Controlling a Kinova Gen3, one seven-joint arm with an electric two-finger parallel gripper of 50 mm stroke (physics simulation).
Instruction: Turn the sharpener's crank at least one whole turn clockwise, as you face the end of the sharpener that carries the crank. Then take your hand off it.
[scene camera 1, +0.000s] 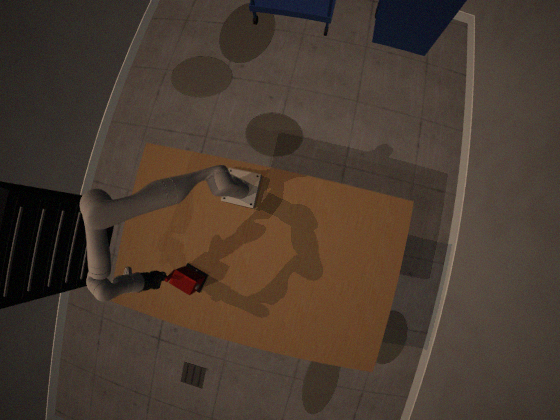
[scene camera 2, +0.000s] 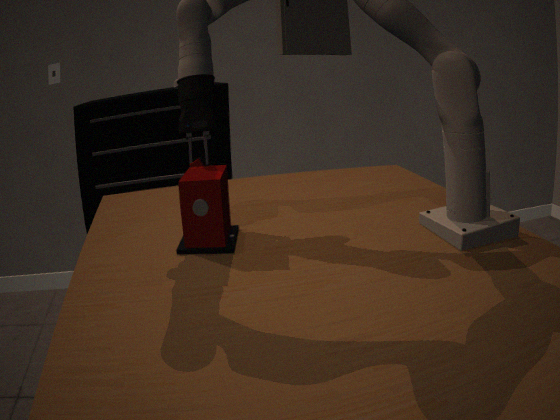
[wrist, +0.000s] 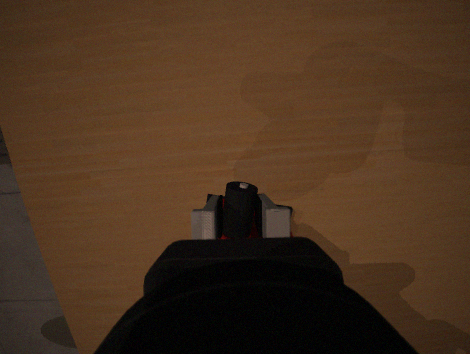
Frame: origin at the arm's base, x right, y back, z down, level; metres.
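Seen in the pictures: gripper, fingertip midpoint: (scene camera 1: 163, 276) (scene camera 2: 199, 165) (wrist: 238, 209); arm's base at its link origin: (scene camera 1: 240, 189) (scene camera 2: 466, 215).
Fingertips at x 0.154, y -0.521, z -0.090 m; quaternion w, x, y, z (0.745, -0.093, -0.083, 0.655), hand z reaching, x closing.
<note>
Pixels of each thing's top centre, then the offset from my fingertips to it. "pt": a spot on its surface instead. Level surfaces: height alone.
- red sharpener at a spot on its surface: (scene camera 2: 205, 225) pt dy +0.019, dx -0.156, dz +0.073 m
- crank's black cylindrical handle at a spot on its surface: (wrist: 240, 210) pt dy +0.000, dx +0.006, dz -0.015 m
- wooden table at its surface level: dz +0.121 m
The red sharpener (scene camera 1: 186, 280) (scene camera 2: 205, 225) stands upright on its dark base near the table's edge. Its crank is on the side facing away from scene camera 2. A bit of the red crank arm (scene camera 2: 196, 162) shows just above the body's top, so the crank points upward; the rest is hidden behind the body. The crank's black cylindrical handle (wrist: 240, 210) shows in the wrist view. My gripper (scene camera 1: 164, 278) (scene camera 2: 198, 160) (wrist: 238, 209) is shut on this handle, one finger on each side. In the wrist view my gripper's housing hides most of the sharpener.
The wooden table (scene camera 1: 310, 280) (scene camera 2: 320, 310) carries the arm's white base plate (scene camera 1: 241, 200) (scene camera 2: 465, 235), well apart from the sharpener. A black slatted object (scene camera 1: 42, 245) (scene camera 2: 127, 135) stands beyond the table's edge behind the gripper. Arm shadows fall across the table.
</note>
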